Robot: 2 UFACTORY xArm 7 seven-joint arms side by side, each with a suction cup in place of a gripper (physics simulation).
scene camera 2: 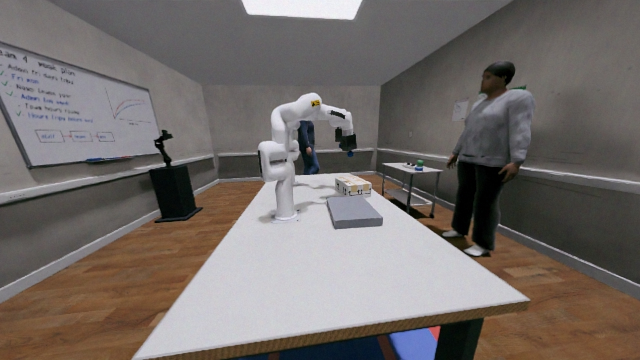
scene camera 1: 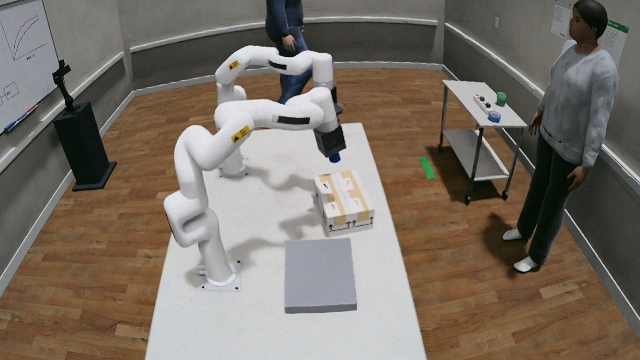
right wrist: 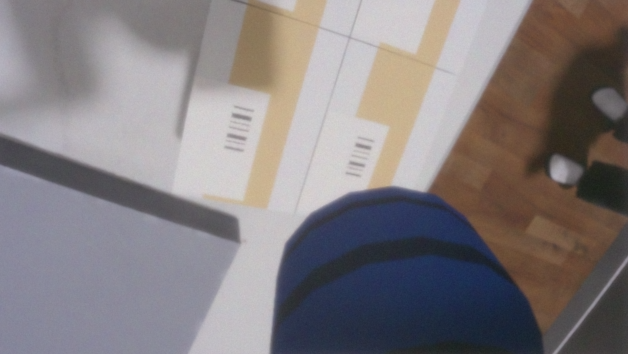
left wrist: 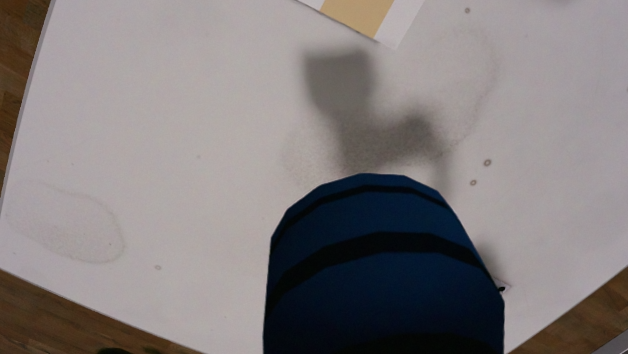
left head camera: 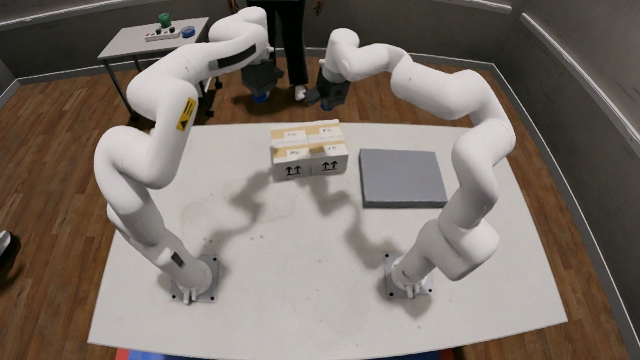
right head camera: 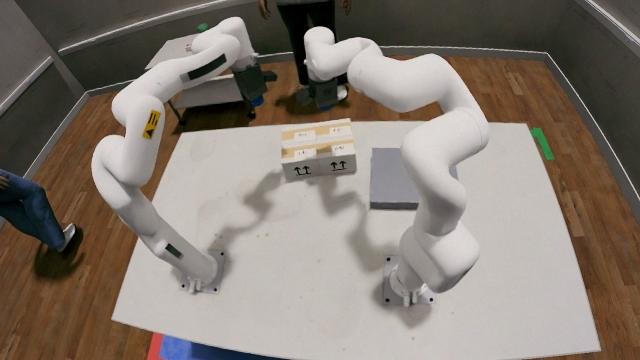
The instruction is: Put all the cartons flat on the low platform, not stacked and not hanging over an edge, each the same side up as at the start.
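Places are measured from the left arm's base along level axes (x back, y left, z down), in centimetres.
Where they show: left hand, its tool point: (left wrist: pixel 366 256) (left head camera: pixel 260 98) (right head camera: pixel 257 102); right hand, its tool point: (scene camera 2: pixel 350 156) (scene camera 1: pixel 334 159) (right wrist: pixel 380 278); left arm's base, origin of its link: (scene camera 1: pixel 234 167) (left head camera: pixel 194 278) (right head camera: pixel 202 270); right arm's base, origin of its link: (scene camera 2: pixel 286 216) (scene camera 1: pixel 221 274) (left head camera: pixel 408 273) (right head camera: pixel 409 279).
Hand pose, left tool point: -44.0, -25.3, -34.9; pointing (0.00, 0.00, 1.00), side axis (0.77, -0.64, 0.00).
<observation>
Each offset is from my left tool point to the top centre of the thing, as dx, dy, dz. Level surfaces: height alone.
Several white cartons {+0.7, -8.7, +24.4} (left head camera: pixel 292 167) (right head camera: pixel 302 169) {-0.8, -22.0, +24.4} (scene camera 1: pixel 349 227) (scene camera 2: pixel 352 186) (right wrist: pixel 285 135) with tan tape stand close together in one block on the table, labels up, arrows on their sides pointing up. The low grey platform {+8.6, -50.4, +30.1} (left head camera: pixel 402 175) (right head camera: pixel 392 175) (scene camera 1: pixel 320 275) (scene camera 2: pixel 352 211) (right wrist: pixel 100 260) lies beside them with no carton on it. My left suction cup (left head camera: pixel 259 98) (right head camera: pixel 257 102) (left wrist: pixel 382 215) is open, holding nothing, high up beyond the cartons' left part in the head views. My right suction cup (left head camera: pixel 326 106) (right head camera: pixel 324 108) (scene camera 1: pixel 334 158) (scene camera 2: pixel 350 154) (right wrist: pixel 405 220) is open, holding nothing, high near the cartons' far side.
The white table {dz +34.9} (left head camera: pixel 300 280) (right head camera: pixel 300 280) (scene camera 1: pixel 250 330) (scene camera 2: pixel 300 280) carries both arm bases. A person (scene camera 1: pixel 575 110) (scene camera 2: pixel 500 125) stands beyond its far edge, near a small trolley (scene camera 1: pixel 500 120) (scene camera 2: pixel 425 170). The two wrists hang near each other.
</observation>
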